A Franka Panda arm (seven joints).
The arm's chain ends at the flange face. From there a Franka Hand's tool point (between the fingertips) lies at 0.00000 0.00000 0.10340 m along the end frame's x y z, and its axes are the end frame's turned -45 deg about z.
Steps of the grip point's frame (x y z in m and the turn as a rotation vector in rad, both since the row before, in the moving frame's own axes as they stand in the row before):
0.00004 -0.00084 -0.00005 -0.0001 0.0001 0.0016
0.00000 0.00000 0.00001 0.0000 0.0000 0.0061
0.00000 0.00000 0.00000 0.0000 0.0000 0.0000
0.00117 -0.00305 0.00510 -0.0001 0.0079 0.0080
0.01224 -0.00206 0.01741 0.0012 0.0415 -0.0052
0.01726 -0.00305 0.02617 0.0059 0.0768 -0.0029
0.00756 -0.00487 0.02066 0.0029 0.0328 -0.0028
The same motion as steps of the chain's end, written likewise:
-0.00058 -0.00062 -0.00005 0.0000 0.0001 0.0016
0.00000 0.00000 0.00001 0.0000 0.0000 0.0061
0.00000 0.00000 0.00000 0.0000 0.0000 0.0000
-0.00192 -0.00242 0.00510 0.0055 0.0057 0.0080
0.00426 -0.00698 0.01750 0.0302 0.0285 -0.0052
0.00488 -0.00831 0.02648 0.0585 0.0501 -0.0029
-0.00028 -0.00618 0.02072 0.0252 0.0211 -0.0028

